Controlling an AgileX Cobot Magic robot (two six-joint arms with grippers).
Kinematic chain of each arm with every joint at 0, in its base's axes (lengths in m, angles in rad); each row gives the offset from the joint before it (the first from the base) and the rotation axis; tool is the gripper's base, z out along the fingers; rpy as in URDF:
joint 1: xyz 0 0 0.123 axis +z
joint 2: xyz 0 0 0 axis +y
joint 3: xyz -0.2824 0 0.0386 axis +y
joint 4: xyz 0.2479 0 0.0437 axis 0.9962 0 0.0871
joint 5: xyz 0 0 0 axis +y
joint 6: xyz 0.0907 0 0.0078 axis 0.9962 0 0.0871
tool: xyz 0 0 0 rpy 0 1.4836 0
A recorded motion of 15 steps. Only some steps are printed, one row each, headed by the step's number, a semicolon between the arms.
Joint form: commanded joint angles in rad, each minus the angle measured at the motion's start. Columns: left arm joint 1, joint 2, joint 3, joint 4, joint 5, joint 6; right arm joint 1, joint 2, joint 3, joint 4, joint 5, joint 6.
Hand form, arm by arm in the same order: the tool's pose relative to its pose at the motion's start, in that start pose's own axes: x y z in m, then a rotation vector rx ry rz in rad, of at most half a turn. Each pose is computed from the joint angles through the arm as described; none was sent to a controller.
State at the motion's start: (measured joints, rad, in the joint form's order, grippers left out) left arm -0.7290 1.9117 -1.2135 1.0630 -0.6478 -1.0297; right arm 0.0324 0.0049 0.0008 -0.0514 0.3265 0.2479
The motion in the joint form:
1: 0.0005 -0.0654 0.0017 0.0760 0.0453 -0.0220; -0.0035 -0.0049 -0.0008 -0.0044 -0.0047 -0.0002
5: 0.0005 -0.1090 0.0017 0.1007 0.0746 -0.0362; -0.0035 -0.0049 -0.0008 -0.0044 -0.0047 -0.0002
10: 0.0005 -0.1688 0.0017 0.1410 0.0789 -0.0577; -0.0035 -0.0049 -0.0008 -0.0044 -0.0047 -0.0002
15: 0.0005 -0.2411 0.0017 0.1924 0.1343 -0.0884; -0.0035 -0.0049 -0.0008 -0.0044 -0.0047 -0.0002
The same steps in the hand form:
1: -0.0179 -0.0074 -0.0125 -0.0155 0.0068 0.0727; -0.0009 -0.0001 -0.0004 0.0024 -0.0111 -0.0034
5: -0.0311 -0.0120 -0.0214 -0.0345 -0.0049 0.1013; -0.0009 -0.0001 -0.0004 0.0024 -0.0111 -0.0034
10: -0.0495 -0.0218 -0.0342 -0.0288 -0.0345 0.1442; -0.0009 -0.0001 -0.0004 0.0024 -0.0111 -0.0034
15: -0.0692 -0.0297 -0.0510 -0.0708 -0.0513 0.1921; -0.0009 -0.0001 -0.0004 0.0024 -0.0111 -0.0034

